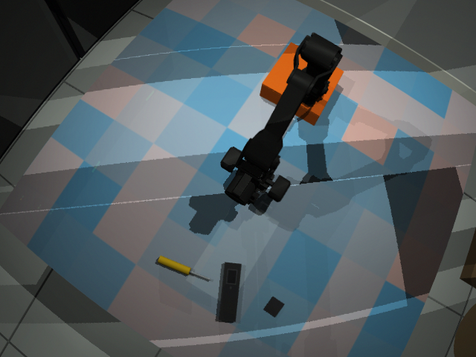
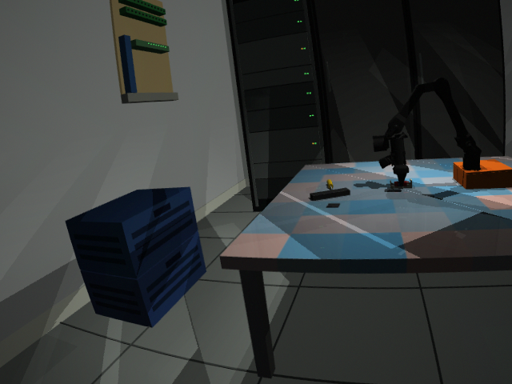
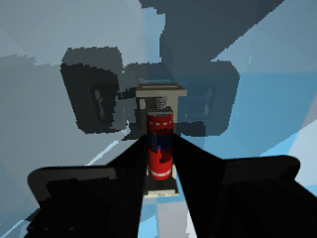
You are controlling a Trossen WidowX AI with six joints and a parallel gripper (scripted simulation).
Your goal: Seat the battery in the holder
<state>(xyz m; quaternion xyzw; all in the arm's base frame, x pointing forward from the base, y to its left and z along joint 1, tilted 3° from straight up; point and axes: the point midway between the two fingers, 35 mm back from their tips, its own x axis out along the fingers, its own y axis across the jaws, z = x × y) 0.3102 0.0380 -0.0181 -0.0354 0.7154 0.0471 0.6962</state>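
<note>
Right now my gripper tip is 10 mm below the battery. Round my gripper tip: small black square: 240 mm ahead, 270 mm to the left, 10 mm below; then black remote-like block: 280 mm ahead, 150 mm to the left, 10 mm above; then yellow-handled screwdriver: 310 mm ahead, 20 mm to the left.
</note>
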